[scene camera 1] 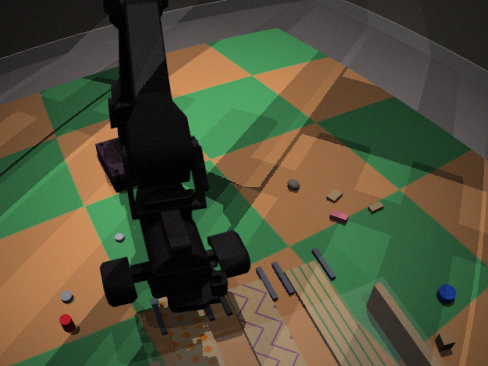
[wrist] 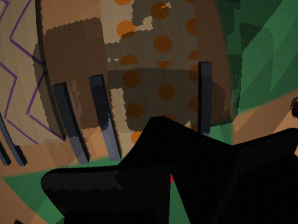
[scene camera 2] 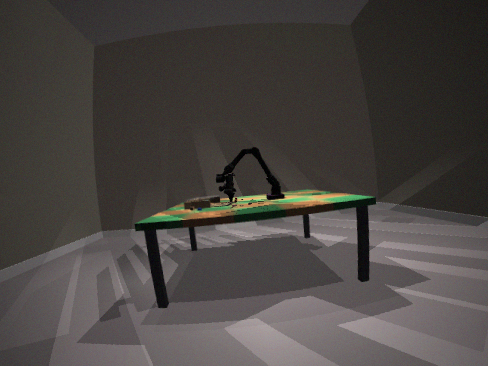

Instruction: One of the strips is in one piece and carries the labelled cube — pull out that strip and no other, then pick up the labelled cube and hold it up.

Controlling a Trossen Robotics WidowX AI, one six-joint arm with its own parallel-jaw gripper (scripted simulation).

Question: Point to an orange-dotted strip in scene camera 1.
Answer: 189, 328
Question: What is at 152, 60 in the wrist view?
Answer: An orange-dotted strip.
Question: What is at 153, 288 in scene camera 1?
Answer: My gripper.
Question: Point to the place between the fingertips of my gripper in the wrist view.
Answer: At 156, 123
